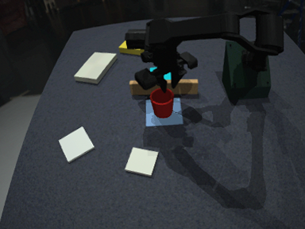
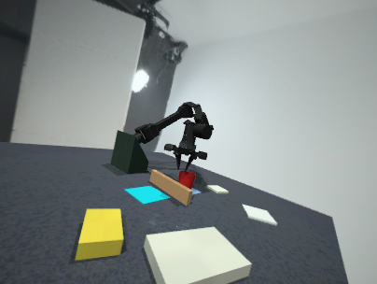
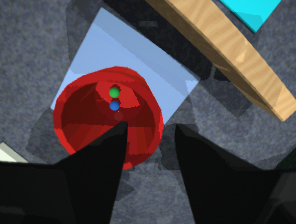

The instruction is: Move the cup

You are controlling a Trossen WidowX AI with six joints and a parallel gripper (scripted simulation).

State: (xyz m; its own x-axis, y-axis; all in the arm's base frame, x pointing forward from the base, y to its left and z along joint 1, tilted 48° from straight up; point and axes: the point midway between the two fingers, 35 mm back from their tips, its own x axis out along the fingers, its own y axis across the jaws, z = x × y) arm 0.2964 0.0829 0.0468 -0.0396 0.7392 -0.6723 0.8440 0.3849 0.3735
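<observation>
Right now my gripper tip is 40 mm above the red cup, 20 mm to the right of it and 20 mm short of it. Round my gripper tip: light blue pad: 90 mm below, 20 mm to the left, 20 mm ahead; blue marble: 60 mm below, 30 mm to the left, 20 mm ahead; wooden bar: 80 mm to the right, 60 mm below, 20 mm ahead.
</observation>
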